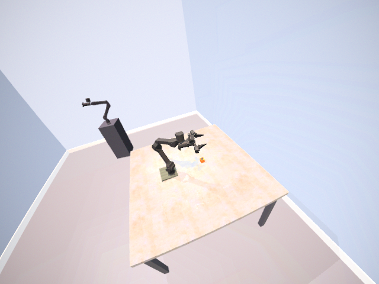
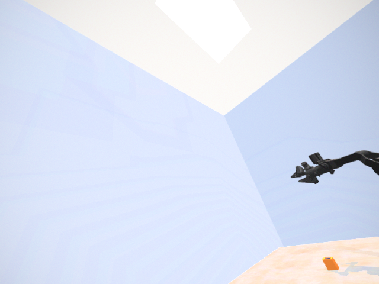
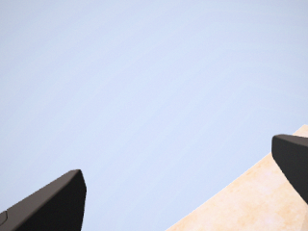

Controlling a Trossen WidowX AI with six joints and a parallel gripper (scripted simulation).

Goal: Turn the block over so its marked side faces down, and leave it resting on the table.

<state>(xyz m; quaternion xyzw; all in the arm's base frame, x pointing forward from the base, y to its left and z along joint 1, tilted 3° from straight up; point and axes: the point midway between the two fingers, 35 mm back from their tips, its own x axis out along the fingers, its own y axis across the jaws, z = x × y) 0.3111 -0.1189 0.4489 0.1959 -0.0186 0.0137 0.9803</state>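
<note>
Right now the block is 42 cm below my gripper tip, 21 cm to the left of it and 2 cm behind it.
</note>
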